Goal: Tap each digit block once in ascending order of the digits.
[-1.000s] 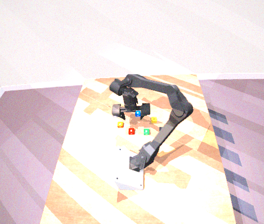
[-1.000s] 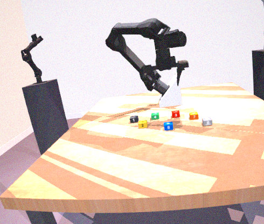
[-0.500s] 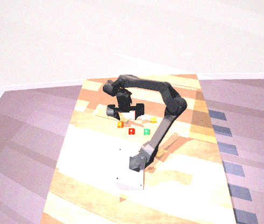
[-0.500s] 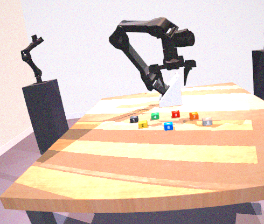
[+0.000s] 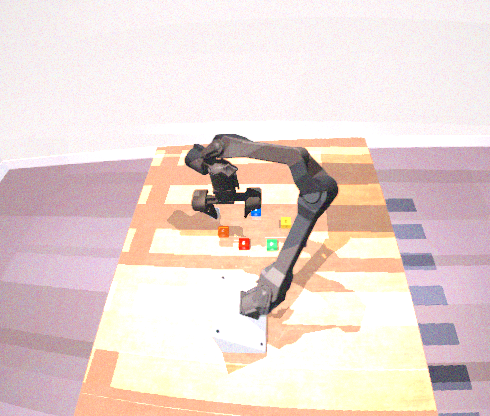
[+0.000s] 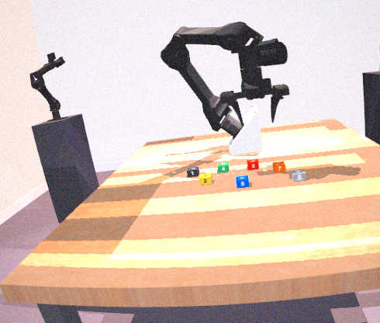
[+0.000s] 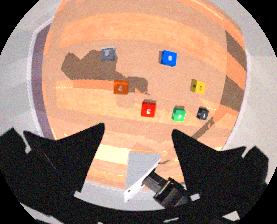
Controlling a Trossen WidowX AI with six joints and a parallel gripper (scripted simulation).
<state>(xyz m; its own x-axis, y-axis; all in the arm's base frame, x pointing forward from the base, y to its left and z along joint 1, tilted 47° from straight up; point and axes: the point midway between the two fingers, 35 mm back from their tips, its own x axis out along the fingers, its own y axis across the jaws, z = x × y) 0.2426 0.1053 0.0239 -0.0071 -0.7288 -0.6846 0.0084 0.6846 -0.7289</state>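
My gripper tip is now 10 mm past the dark grey block, 200 mm to the left of it and 120 mm above it. Round my gripper tip: orange block 40 mm ahead, 40 mm to the left, 120 mm below; green block 20 mm behind, 110 mm to the right, 120 mm below; red block 10 mm behind, 30 mm to the right, 120 mm below.
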